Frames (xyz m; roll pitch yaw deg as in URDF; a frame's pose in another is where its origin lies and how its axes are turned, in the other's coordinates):
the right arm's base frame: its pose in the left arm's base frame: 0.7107 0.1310 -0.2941 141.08 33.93 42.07
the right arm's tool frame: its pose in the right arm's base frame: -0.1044 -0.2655 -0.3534 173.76 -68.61 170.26
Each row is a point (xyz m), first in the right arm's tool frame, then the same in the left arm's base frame.
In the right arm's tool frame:
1: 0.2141 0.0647 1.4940
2: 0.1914 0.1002 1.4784
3: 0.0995 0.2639 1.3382
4: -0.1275 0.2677 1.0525
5: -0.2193 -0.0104 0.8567
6: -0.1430 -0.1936 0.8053
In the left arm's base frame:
1: -0.1217 -0.2476 1.0967
2: -0.0813 -0.2291 1.1030
3: 0.1303 -0.1347 1.0683
4: 0.2609 0.1641 0.9045
5: 0.0866 0.3690 0.6770
6: -0.0688 0.3530 0.5443

